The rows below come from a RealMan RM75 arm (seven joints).
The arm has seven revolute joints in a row. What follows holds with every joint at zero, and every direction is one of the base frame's. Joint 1 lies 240.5 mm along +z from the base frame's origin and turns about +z. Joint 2 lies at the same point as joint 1 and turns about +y. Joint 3 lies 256 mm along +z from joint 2 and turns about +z. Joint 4 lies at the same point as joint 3 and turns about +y. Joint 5 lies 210 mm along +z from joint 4 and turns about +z. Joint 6 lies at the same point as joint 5 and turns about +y. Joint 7 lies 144 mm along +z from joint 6 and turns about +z. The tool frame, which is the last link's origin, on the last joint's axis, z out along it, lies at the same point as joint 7; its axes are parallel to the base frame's.
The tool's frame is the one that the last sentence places.
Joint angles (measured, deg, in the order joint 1, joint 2, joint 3, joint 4, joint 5, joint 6, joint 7), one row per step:
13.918, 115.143, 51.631, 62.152, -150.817, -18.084, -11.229
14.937, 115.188, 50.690, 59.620, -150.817, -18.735, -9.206
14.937, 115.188, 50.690, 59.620, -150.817, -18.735, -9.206
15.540, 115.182, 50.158, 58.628, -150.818, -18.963, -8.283
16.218, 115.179, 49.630, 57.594, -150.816, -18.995, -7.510
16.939, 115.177, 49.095, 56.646, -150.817, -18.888, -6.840
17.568, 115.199, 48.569, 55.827, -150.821, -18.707, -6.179
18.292, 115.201, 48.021, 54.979, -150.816, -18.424, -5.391
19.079, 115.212, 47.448, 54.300, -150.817, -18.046, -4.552
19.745, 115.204, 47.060, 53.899, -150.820, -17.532, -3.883
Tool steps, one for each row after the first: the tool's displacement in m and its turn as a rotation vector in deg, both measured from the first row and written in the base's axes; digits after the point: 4 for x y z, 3 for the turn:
0.0069, -0.0004, -0.0058, -1.285, 0.089, -1.072
0.0069, -0.0004, -0.0058, -1.285, 0.089, -1.072
0.0085, -0.0004, -0.0085, -1.948, 0.130, -1.306
0.0103, -0.0003, -0.0115, -2.684, -0.099, -1.536
0.0117, 0.0000, -0.0145, -3.456, -0.450, -1.688
0.0129, 0.0000, -0.0174, -4.237, -0.750, -1.884
0.0141, 0.0002, -0.0204, -5.097, -1.068, -2.141
0.0141, 0.0006, -0.0235, -6.008, -1.307, -2.295
0.0136, 0.0012, -0.0258, -6.760, -1.533, -2.445

